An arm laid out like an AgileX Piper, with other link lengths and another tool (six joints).
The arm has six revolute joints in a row. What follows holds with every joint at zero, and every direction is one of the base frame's. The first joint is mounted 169.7 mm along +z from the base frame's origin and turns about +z. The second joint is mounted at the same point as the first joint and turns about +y. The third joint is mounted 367.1 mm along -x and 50.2 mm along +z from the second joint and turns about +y. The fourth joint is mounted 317.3 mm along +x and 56 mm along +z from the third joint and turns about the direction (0.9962, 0, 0.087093). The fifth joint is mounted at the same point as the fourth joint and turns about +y. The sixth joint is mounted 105.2 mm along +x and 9.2 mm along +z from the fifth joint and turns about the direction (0.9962, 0, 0.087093). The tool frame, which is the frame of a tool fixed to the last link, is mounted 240.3 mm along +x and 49 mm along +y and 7 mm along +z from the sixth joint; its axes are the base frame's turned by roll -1.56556, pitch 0.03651 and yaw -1.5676 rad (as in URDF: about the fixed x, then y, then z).
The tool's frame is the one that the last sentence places.
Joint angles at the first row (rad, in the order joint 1, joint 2, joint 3, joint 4, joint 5, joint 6):
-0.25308, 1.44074, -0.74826, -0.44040, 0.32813, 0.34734
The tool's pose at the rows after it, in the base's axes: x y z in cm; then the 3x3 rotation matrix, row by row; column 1 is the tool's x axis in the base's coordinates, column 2 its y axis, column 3 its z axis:
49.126 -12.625 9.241; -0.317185 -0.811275 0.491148; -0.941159 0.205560 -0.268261; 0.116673 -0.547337 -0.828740
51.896 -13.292 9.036; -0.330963 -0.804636 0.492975; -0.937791 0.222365 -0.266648; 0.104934 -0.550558 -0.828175
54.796 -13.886 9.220; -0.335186 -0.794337 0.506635; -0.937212 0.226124 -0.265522; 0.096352 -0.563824 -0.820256
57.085 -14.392 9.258; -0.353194 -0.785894 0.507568; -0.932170 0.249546 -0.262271; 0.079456 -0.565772 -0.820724
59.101 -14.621 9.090; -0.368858 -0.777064 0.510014; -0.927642 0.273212 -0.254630; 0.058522 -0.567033 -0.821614
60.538 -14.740 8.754; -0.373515 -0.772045 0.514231; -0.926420 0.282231 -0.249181; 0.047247 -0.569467 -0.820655
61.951 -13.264 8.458; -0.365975 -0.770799 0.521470; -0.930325 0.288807 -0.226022; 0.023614 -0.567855 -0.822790
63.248 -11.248 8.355; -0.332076 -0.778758 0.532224; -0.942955 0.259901 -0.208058; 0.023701 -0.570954 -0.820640
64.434 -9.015 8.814; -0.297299 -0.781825 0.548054; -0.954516 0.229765 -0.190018; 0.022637 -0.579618 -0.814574
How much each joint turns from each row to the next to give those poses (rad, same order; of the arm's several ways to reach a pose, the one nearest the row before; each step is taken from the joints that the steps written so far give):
-0.00001, 0.06658, -0.05907, 0.00002, -0.00356, 0.02061
0.00000, 0.07408, -0.07458, 0.00039, -0.00108, 0.01796
0.00001, 0.06425, -0.07408, 0.00473, -0.00653, 0.00286
-0.00001, 0.05553, -0.07172, 0.02404, 0.01447, 0.00026
0.00100, 0.04967, -0.05982, 0.02683, 0.00776, 0.00001
0.00090, 0.03700, -0.03781, 0.01214, -0.00341, -0.00001
0.02229, 0.02848, -0.03003, 0.03162, 0.00031, -0.00434
0.03504, 0.02108, -0.02520, 0.00107, 0.00015, -0.00241
0.03767, 0.00979, -0.02295, 0.00000, 0.00269, 0.00001

